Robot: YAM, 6 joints.
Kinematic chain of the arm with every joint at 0, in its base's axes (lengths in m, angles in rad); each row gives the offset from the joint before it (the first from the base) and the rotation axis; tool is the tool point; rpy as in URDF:
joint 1: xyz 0 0 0.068 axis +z
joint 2: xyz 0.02 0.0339 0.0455 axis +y
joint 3: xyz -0.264 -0.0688 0 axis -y
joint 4: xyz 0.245 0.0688 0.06 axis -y
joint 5: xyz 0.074 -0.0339 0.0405 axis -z
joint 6: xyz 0.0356 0 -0.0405 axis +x
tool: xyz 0 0 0 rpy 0 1.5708 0
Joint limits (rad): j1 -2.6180..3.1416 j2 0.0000..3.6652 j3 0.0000..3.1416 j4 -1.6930..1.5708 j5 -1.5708..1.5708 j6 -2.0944..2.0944
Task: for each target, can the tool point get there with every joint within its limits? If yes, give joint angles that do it. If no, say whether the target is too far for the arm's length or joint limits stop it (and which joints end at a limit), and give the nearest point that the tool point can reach.
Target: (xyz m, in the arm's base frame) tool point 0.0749 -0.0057 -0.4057
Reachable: no: joint limits stop it (at a limit: joint 2) | nearest point 0.1004 -0.0076 -0.3487 | short by 0.062 m
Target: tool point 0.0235 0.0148 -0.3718
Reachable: no: joint limits stop it (at a limit: joint 2) | nearest point 0.0481 0.0303 -0.3253 | short by 0.055 m
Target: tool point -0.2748 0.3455 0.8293
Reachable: no: too far | nearest point -0.2101 0.2642 0.6528 | short by 0.205 m
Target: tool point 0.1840 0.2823 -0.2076
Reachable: yes | joints 0.9031 3.0669 1.3917 0.3021 -1.0194 -0.9727
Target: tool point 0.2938 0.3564 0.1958
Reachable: yes | joints 0.9176 2.0488 1.4519 -0.0555 0.4883 -1.1239
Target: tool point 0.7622 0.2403 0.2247
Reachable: no: too far | nearest point 0.6100 0.1923 0.2019 | short by 0.161 m
